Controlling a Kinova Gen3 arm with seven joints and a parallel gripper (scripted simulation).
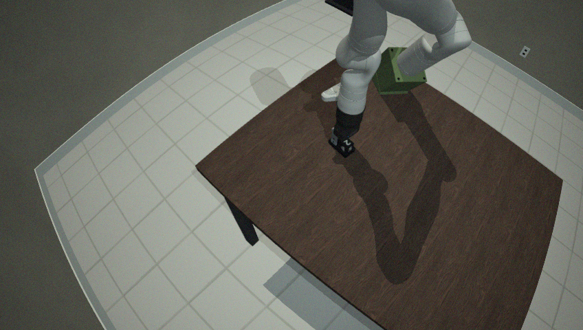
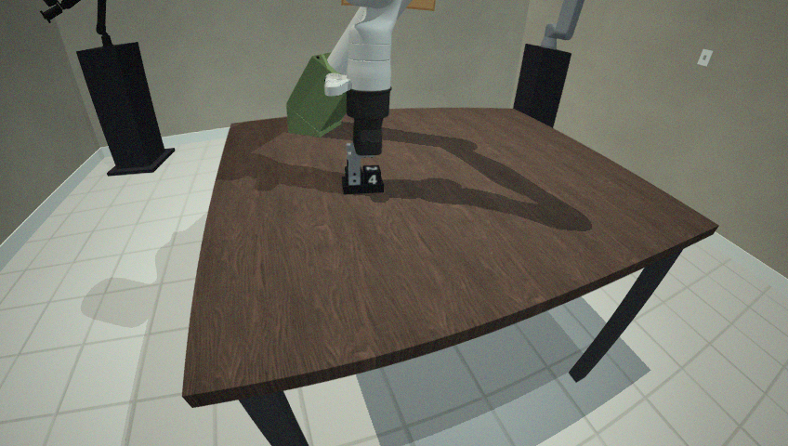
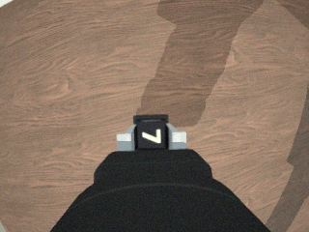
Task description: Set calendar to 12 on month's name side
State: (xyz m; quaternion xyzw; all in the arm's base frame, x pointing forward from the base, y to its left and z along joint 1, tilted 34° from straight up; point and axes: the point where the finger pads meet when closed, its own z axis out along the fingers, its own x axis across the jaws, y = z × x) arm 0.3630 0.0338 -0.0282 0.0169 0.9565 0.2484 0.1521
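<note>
My hand is 2 cm to the right of the black tray and 3 cm above it.
</note>
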